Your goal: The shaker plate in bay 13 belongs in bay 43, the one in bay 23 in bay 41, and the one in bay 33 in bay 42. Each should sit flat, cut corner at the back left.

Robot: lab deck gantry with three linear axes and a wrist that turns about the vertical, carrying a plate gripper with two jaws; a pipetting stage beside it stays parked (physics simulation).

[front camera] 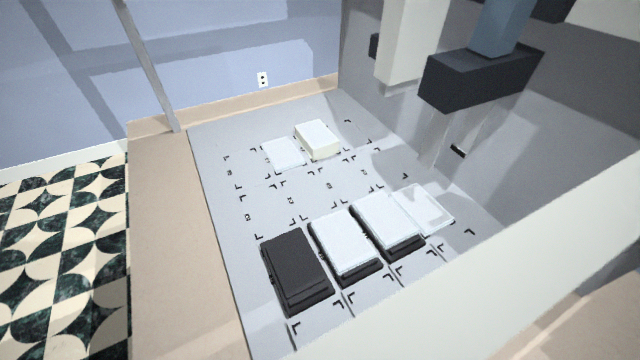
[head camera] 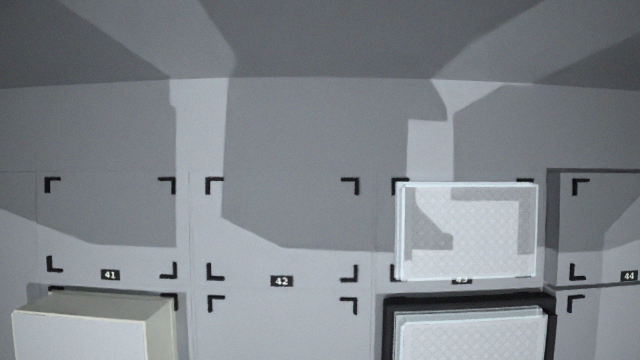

gripper: front camera 441, 158; not seen in the head camera view (out of frame)
cream box: front camera; head camera
clear shaker plate: front camera; head camera
same spot on clear shaker plate: [head camera: 443, 230] = [front camera: 414, 197]
same spot on cream box: [head camera: 64, 317] = [front camera: 326, 128]
